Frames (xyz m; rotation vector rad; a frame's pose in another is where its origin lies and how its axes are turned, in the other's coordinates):
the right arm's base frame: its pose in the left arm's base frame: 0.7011 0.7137 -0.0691 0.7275 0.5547 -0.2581
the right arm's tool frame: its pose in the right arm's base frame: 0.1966 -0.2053 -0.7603 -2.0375 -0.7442 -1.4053
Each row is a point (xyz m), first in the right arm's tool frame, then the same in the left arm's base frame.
Working: the right arm's tool frame: its pose in the left arm's base frame: 0.4850 1.0824 -0.7592 -1.8030 0.2507 -0.9440

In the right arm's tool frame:
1: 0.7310 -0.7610 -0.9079
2: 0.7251 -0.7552 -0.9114
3: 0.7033 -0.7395 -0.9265
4: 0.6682 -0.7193 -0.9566
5: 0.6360 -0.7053 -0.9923
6: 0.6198 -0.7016 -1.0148
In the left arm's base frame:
1: 0.1467 0.3702 0.3880
2: 0.1418 0.3685 0.3807
3: 0.1206 0.3634 0.3589
4: 0.0811 0.3534 0.3291
5: 0.0382 0.3405 0.3069
6: 0.0125 0.3323 0.2993

